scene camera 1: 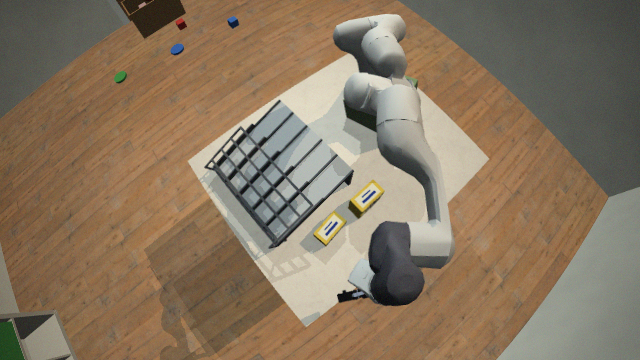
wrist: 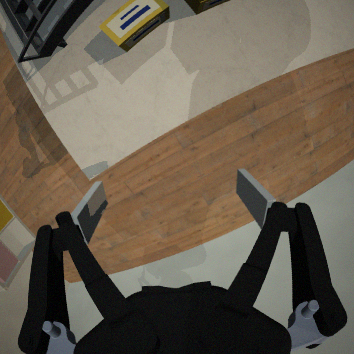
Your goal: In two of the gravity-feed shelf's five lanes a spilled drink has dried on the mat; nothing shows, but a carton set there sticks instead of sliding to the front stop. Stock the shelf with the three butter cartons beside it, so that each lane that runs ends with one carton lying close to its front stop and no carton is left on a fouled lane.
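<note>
The dark-framed gravity-feed shelf has five pale sloping lanes with dark dividers and a lattice over one end. No carton shows on its lanes, though the lattice partly covers them. One yellow butter carton with a white, blue-marked top stands beside the shelf. A second butter carton stands a little apart from it, on the robot base's side. A third carton does not show. My gripper is open and empty, off to the side of both cartons. In the scene view, the arm's wrist hides part of it.
A pale mat lies under the shelf and cartons, on a wooden floor. The robot's green base is partly hidden by the arm. A compartment box is at the lower left; small red and blue blocks and discs lie far off at the upper left.
</note>
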